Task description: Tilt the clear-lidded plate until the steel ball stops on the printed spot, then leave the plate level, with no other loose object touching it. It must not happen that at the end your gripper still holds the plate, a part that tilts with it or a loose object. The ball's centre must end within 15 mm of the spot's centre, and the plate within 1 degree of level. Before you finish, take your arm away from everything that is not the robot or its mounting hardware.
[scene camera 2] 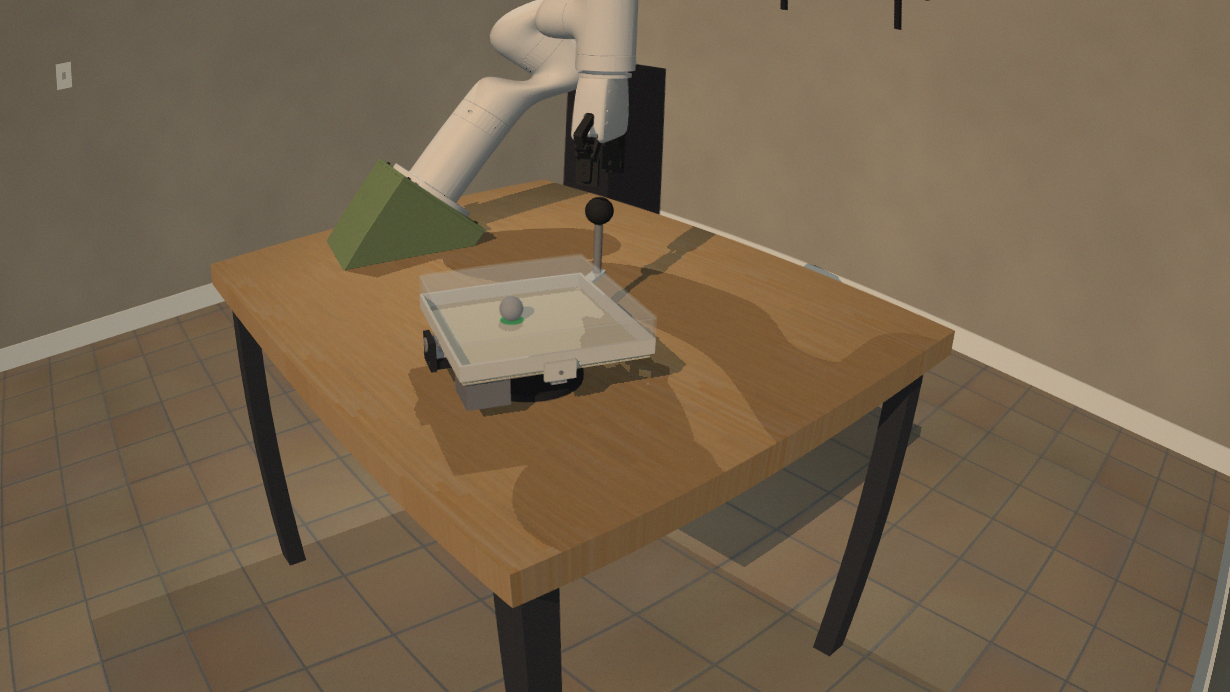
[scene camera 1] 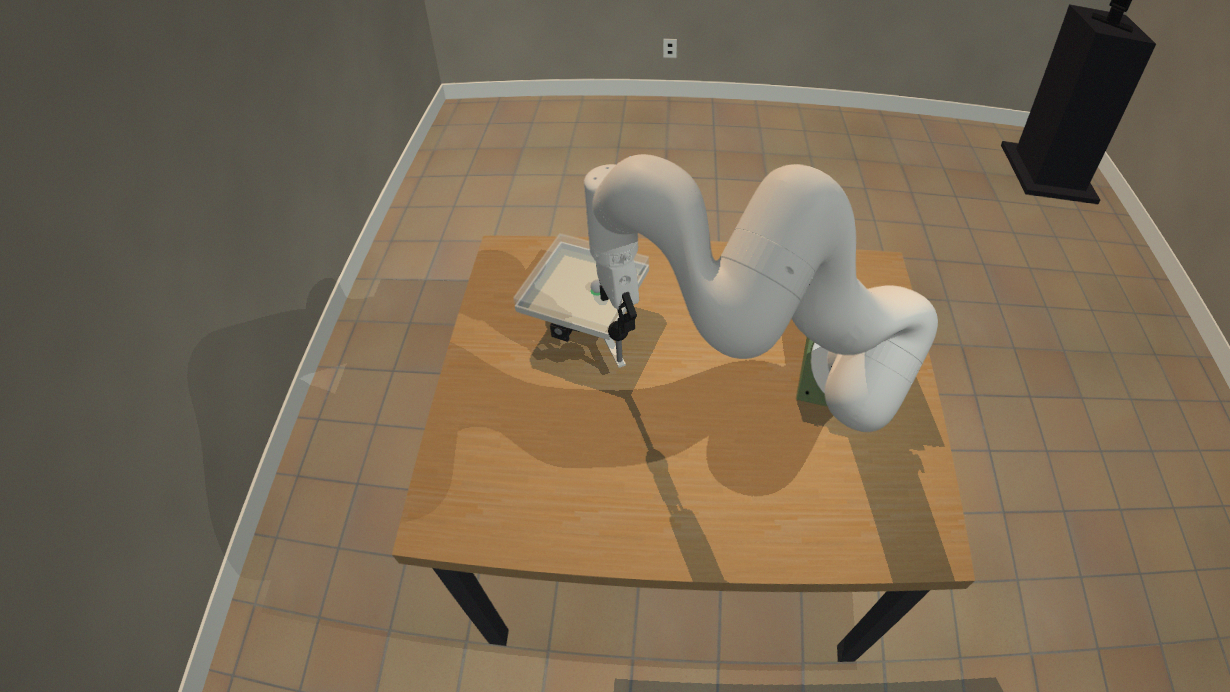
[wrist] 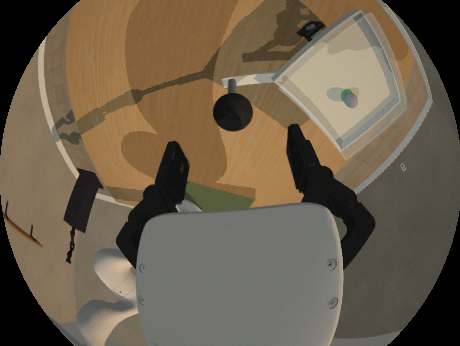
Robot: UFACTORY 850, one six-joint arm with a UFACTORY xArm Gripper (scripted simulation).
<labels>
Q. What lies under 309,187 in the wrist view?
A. The gripper.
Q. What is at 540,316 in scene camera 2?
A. A clear-lidded plate.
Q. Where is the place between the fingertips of the gripper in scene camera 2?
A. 600,178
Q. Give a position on a clear-lidded plate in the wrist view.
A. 347,80
</labels>
